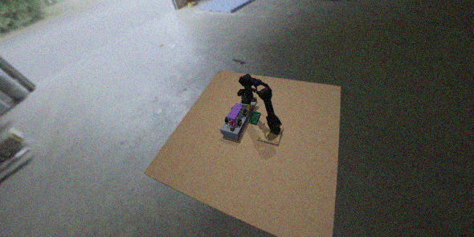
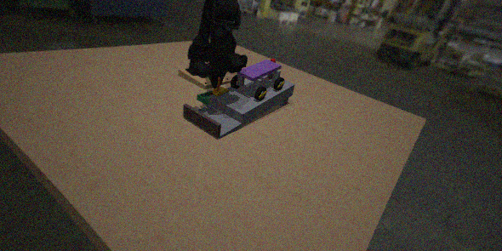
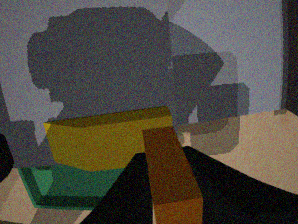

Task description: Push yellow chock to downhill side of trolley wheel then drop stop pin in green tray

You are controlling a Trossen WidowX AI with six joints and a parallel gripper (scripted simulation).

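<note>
The red-headed stop pin lies 20 mm behind my gripper tip, 280 mm to the left of it and 40 mm above it. From my gripper tip the other things lie so: dark lip (80 mm ahead, 100 mm to the right, 60 mm below); yellow chock (20 mm to the left, 10 mm below); trolley (20 mm ahead, 170 mm to the left, 20 mm above).
</note>
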